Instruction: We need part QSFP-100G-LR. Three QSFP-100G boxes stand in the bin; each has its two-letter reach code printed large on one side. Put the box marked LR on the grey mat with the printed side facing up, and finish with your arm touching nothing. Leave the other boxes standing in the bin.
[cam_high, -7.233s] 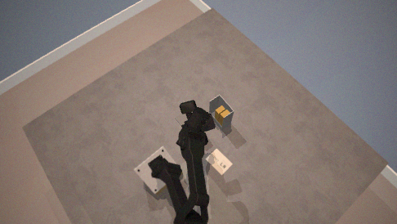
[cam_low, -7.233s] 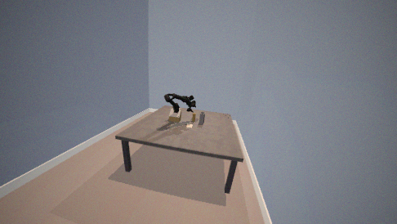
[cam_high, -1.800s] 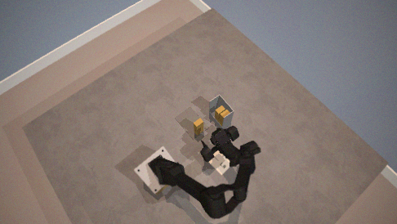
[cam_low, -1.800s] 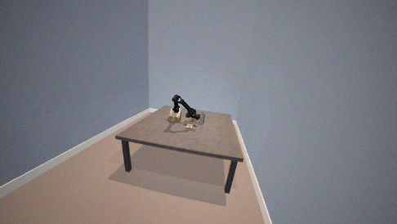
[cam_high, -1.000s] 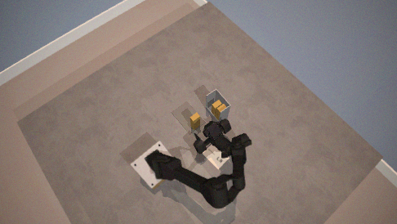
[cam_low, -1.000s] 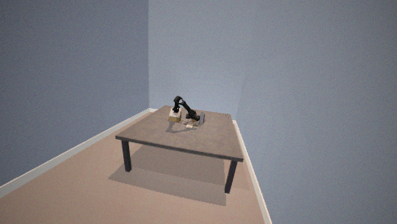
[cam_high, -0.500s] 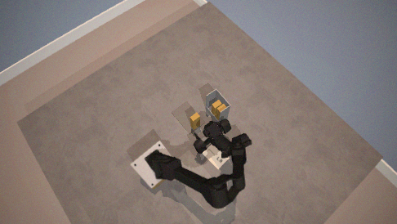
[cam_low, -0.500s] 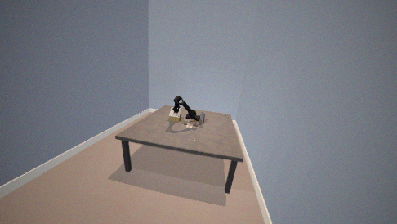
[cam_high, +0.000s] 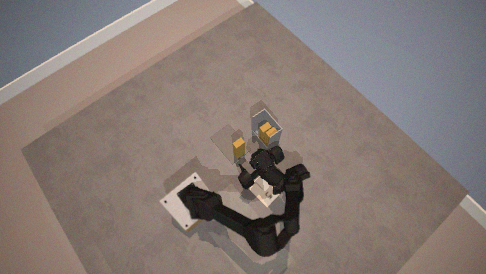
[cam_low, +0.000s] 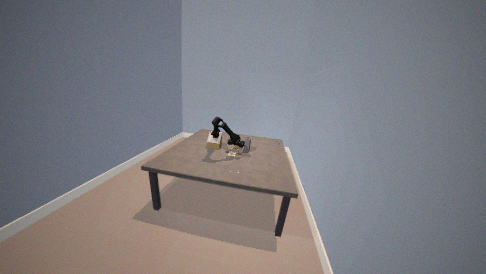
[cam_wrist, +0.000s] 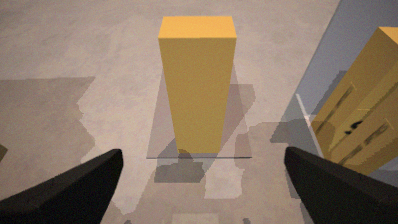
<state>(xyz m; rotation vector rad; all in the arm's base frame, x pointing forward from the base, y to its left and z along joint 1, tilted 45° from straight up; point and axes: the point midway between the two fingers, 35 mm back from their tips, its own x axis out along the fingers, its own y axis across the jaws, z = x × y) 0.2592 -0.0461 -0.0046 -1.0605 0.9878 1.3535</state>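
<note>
Right now the grey mat is 11 cm to the left of my gripper tip and 7 cm below it.
</note>
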